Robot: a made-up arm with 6 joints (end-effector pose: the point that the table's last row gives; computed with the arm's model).
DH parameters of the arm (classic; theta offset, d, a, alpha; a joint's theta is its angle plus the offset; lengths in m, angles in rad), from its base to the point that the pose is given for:
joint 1: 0 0.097 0.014 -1.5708
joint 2: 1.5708 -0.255 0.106 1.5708
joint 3: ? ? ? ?
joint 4: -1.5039 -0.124 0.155 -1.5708
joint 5: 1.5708 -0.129 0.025 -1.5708
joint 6: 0.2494 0 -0.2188 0
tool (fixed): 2.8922 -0.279 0 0
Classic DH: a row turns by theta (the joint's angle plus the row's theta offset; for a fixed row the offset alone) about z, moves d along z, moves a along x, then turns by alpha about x.
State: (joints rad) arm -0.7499 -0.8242 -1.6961 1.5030 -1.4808 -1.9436
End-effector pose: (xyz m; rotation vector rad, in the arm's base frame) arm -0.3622 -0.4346 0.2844 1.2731 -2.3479 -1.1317
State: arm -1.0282 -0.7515 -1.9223 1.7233 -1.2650 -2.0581
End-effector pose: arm -0.3744 -0.3349 0.1863 1.0140 -2.3897 -1.6234
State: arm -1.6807 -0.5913 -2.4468 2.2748 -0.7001 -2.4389
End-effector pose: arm -0.3343 -0.0862 -0.1727 -0.3649 1.5107 1.8082
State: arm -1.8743 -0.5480 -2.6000 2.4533 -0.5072 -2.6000
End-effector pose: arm -0.2741 0.0002 -0.2919 -0.2615 1.1808 1.6122
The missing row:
joint 3: 1.5039 0 -0.3889 0
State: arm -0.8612 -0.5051 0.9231 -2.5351 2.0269 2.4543
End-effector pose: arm -0.2897 -0.1850 -0.3609 1.0443 0.3680 -0.2592
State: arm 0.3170 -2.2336 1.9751 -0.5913 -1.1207 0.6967
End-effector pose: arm 0.2372 0.1443 0.5153 -1.0633 2.3438 -0.6995
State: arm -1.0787 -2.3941 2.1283 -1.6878 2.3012 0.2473
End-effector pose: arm 0.2872 -0.6507 0.1946 -0.3018 0.1189 -0.5100
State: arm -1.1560 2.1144 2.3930 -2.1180 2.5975 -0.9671
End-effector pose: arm -0.3021 0.0554 0.6631 -0.5238 -1.8066 -1.6549
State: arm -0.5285 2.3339 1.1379 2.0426 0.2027 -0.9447
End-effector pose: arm -0.0475 -0.1925 0.1122 -1.1101 -0.1902 1.4983
